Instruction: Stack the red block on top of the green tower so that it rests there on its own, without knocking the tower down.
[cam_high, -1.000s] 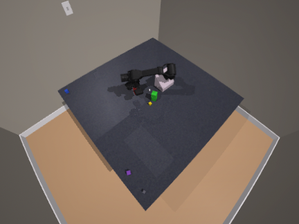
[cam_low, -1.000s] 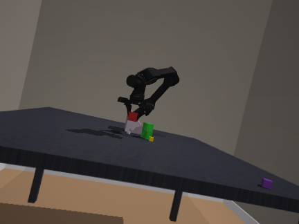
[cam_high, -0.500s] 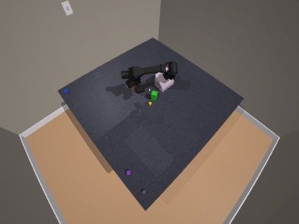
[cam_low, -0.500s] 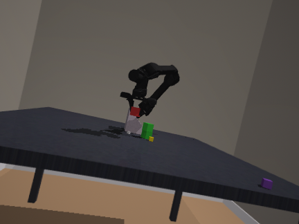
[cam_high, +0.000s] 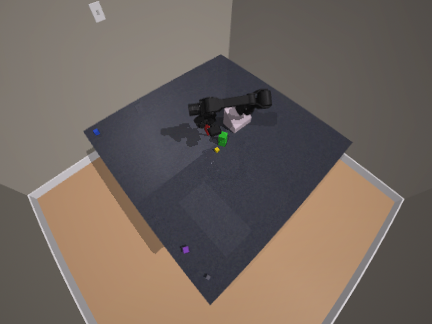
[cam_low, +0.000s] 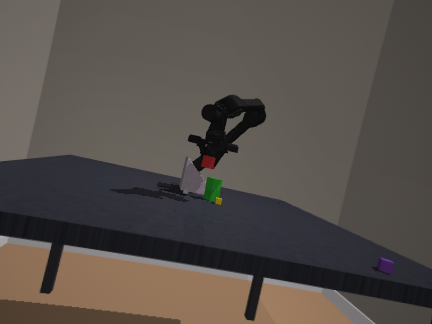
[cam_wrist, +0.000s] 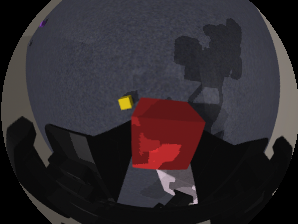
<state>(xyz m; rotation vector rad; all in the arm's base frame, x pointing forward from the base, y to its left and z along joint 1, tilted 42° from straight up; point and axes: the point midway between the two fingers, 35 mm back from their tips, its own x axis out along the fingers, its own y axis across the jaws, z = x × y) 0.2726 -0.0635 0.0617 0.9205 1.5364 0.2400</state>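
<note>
My gripper tip is 6 cm past the green block, 6 cm to the right of it and 11 cm above it. Also, from my gripper tip: yellow cube 1 cm ahead, 7 cm to the left, 12 cm below; red block 1 cm above; purple cube 53 cm ahead, 34 cm to the left, 12 cm below.
</note>
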